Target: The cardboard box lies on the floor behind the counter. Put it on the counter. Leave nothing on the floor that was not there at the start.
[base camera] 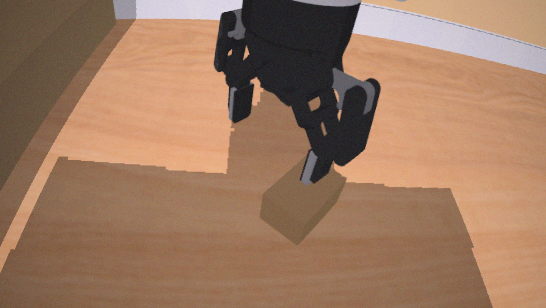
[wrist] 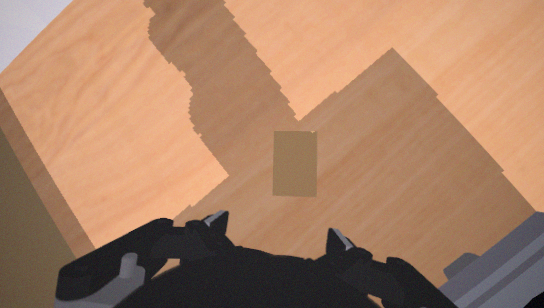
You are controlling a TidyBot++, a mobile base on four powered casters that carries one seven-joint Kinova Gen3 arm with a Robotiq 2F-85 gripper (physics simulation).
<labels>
my gripper: base camera; wrist
cardboard box: base camera; wrist
same spot on cardboard box: (wrist: 295,152) = (base camera: 317,181)
same spot on my gripper: (wrist: 354,265) = (base camera: 335,96)
</labels>
